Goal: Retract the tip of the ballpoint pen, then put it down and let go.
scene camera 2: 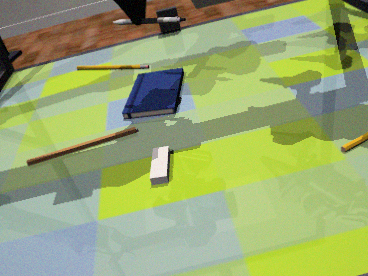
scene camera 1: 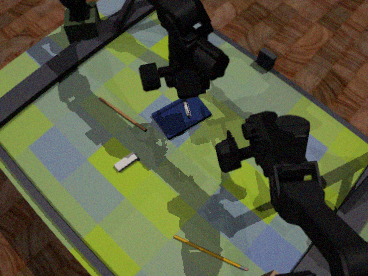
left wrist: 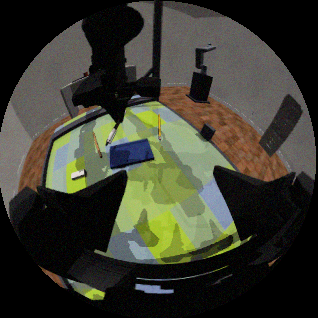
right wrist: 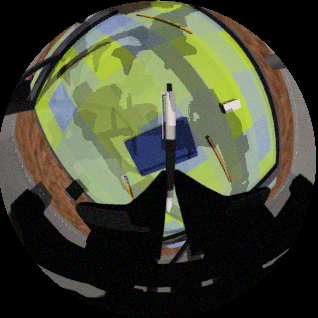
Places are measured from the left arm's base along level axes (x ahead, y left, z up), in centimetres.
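Pixels of known places: left gripper, fingertip midpoint: (left wrist: pixel 171 172); right gripper, fingertip midpoint: (scene camera 2: pixel 140 23) (left wrist: pixel 119 121) (right wrist: pixel 169 173); right arm's base at its link origin: (scene camera 1: pixel 79 13).
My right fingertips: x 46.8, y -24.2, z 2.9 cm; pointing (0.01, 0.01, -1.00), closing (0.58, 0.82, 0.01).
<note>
For each thing: its top centre in the pictures, then the offset to it from my right fingertips.
- ballpoint pen at its top centre: (right wrist: pixel 169 164) (scene camera 2: pixel 146 17) (left wrist: pixel 116 122) (scene camera 1: pixel 183 94) dy +0.7, dx -1.2, dz +0.9 cm
- blue notebook at its top centre: (scene camera 2: pixel 154 88) (right wrist: pixel 161 148) (scene camera 1: pixel 181 113) (left wrist: pixel 129 150) dy -0.8, dx +0.7, dz -12.1 cm
- brown stick at its top centre: (scene camera 2: pixel 81 144) (scene camera 1: pixel 121 112) (right wrist: pixel 222 163) dy +9.7, dx +13.8, dz -12.6 cm
- white eraser at its top centre: (scene camera 2: pixel 159 161) (scene camera 1: pixel 125 161) (right wrist: pixel 232 105) (left wrist: pixel 76 173) dy +19.4, dx +2.3, dz -12.1 cm
- black block at its top centre: (scene camera 2: pixel 165 8) (scene camera 1: pixel 268 53) (right wrist: pixel 69 196) (left wrist: pixel 209 126) dy -31.4, dx -6.9, dz -7.6 cm
A ballpoint pen (scene camera 1: pixel 187 109) (scene camera 2: pixel 167 20) (left wrist: pixel 111 135) (right wrist: pixel 170 120) has a white-grey barrel with a clip, a black grip, a pale cone and a black button. My right gripper (scene camera 2: pixel 138 21) (left wrist: pixel 119 121) (right wrist: pixel 169 173) is shut on its dark grip part and holds it above the table. In the right wrist view the button end points up the picture and the cone lies behind the fingertips. Whether the writing tip is out is too small to tell. My left gripper (scene camera 1: pixel 238 136) (left wrist: pixel 171 172) is open and empty, apart from the pen.
A blue notebook (scene camera 1: pixel 172 120) (scene camera 2: pixel 155 92) (left wrist: pixel 131 154) (right wrist: pixel 150 150) lies on the table. A brown stick (scene camera 1: pixel 122 114) (scene camera 2: pixel 82 146), a white eraser (scene camera 1: pixel 126 162) (scene camera 2: pixel 160 165) and two yellow pencils (scene camera 2: pixel 112 67) (scene camera 2: pixel 355 142) lie around it. A black block (scene camera 1: pixel 266 59) (left wrist: pixel 208 131) is near the table's edge.
</note>
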